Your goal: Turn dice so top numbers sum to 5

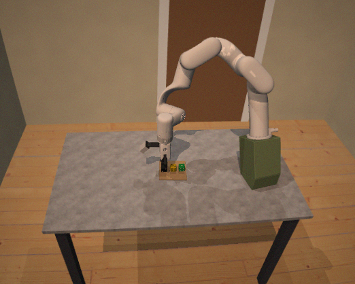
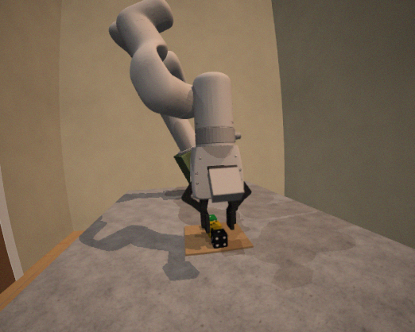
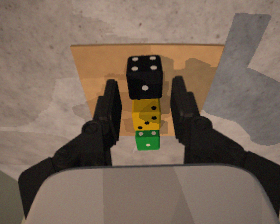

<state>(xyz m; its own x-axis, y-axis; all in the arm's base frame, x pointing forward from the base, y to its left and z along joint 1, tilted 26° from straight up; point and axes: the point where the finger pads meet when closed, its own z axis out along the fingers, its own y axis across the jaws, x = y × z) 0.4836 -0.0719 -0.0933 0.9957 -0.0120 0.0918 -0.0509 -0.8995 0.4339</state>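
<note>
The black die is 4 cm below my hand. From my hand the other things lie so: tan mat: 5 cm behind, 6 cm below; then green die: 9 cm behind, 4 cm below; then yellow die: 5 cm behind, 4 cm below.
</note>
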